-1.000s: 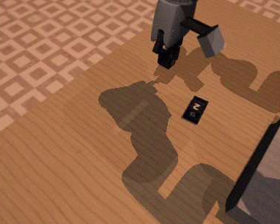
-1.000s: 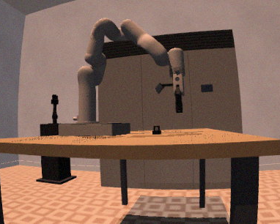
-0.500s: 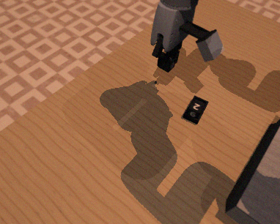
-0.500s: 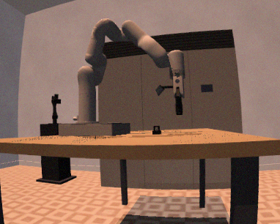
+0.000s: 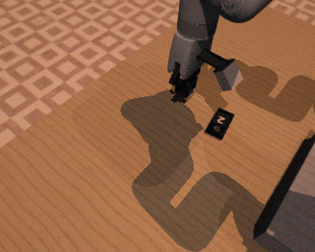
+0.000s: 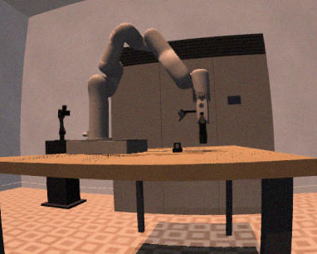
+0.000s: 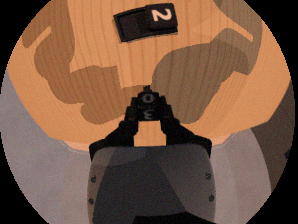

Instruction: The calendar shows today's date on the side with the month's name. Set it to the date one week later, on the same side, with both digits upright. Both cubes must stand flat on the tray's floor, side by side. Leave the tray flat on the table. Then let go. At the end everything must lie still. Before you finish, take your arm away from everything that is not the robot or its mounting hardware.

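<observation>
Right now the black digit cube is 120 mm behind my hand, 40 mm below it and 20 mm to the left of it. Also, from my hand: black cube (20 mm below).
</observation>
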